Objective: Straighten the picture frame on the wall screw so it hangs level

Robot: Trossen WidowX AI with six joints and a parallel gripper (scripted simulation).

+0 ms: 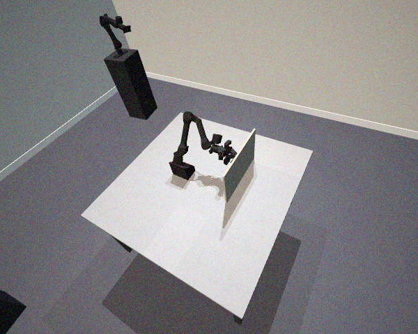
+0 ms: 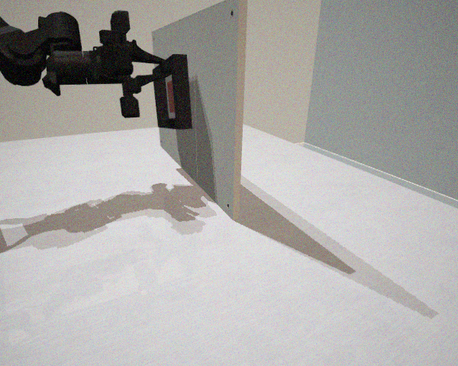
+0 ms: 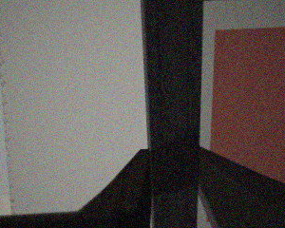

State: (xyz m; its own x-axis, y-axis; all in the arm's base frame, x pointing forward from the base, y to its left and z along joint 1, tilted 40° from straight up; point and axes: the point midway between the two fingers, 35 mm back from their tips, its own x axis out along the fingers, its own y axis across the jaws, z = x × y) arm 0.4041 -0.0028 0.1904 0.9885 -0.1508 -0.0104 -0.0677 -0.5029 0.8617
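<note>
The picture frame is 10 mm to the right of my gripper tip and 50 mm below it. Also, from my gripper tip: wall panel: 20 mm ahead, 20 mm to the right, 70 mm below.
</note>
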